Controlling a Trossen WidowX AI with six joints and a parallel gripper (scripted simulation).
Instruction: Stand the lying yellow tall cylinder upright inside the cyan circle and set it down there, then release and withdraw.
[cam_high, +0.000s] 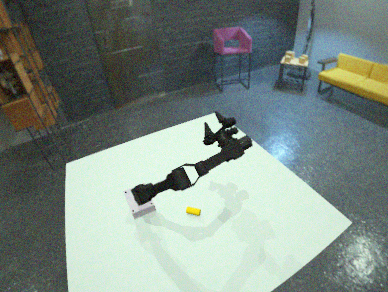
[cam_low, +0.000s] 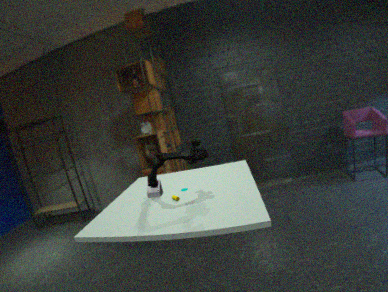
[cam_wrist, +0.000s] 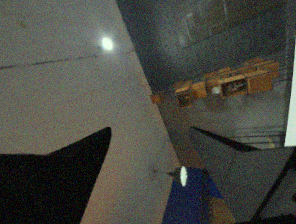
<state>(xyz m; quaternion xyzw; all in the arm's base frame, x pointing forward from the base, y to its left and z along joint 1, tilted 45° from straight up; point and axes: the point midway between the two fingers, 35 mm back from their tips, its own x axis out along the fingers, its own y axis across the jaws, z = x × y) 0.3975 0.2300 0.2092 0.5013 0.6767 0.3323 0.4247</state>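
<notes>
The yellow tall cylinder is 38 cm below my gripper tip, 19 cm to the right of it and 19 cm behind it. The rest, counted from my gripper tip: cyan circle 40 cm below, 17 cm behind, 1 cm to the left.
</notes>
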